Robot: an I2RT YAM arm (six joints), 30 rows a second.
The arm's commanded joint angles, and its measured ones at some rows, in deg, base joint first. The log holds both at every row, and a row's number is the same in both.
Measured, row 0:
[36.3 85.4 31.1 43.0 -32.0 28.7]
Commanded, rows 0 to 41:
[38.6 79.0 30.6 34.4 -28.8 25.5]
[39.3 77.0 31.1 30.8 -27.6 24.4]
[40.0 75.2 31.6 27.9 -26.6 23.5]
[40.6 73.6 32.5 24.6 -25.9 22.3]
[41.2 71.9 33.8 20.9 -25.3 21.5]
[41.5 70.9 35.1 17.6 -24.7 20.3]
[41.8 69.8 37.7 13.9 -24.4 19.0]
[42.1 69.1 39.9 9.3 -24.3 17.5]
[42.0 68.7 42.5 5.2 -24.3 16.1]
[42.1 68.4 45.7 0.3 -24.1 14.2]
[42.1 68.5 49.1 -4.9 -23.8 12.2]
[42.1 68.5 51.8 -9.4 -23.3 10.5]
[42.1 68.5 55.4 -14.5 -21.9 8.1]
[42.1 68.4 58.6 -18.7 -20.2 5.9]
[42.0 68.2 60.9 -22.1 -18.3 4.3]
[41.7 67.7 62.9 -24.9 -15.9 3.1]
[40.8 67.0 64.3 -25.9 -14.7 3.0]
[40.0 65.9 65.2 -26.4 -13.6 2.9]
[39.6 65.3 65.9 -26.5 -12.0 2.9]
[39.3 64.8 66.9 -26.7 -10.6 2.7]
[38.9 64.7 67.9 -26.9 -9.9 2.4]
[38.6 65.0 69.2 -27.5 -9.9 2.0]
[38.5 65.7 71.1 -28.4 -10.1 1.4]
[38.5 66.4 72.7 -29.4 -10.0 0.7]
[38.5 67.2 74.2 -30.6 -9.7 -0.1]
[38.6 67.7 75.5 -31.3 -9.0 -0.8]
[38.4 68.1 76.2 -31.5 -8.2 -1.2]
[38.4 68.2 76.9 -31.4 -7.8 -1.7]
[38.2 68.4 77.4 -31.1 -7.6 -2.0]
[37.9 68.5 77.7 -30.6 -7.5 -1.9]
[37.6 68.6 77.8 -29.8 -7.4 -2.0]
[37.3 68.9 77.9 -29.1 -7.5 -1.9]
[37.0 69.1 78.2 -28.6 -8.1 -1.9]
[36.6 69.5 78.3 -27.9 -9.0 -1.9]
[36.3 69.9 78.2 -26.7 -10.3 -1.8]
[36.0 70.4 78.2 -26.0 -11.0 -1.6]
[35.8 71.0 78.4 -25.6 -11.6 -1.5]
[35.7 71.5 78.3 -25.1 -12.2 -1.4]
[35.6 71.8 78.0 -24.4 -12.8 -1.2]
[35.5 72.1 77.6 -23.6 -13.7 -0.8]
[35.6 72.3 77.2 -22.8 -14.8 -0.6]
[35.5 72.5 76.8 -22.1 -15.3 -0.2]
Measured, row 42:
[35.9 72.8 76.5 -29.0 -12.7 -0.4]
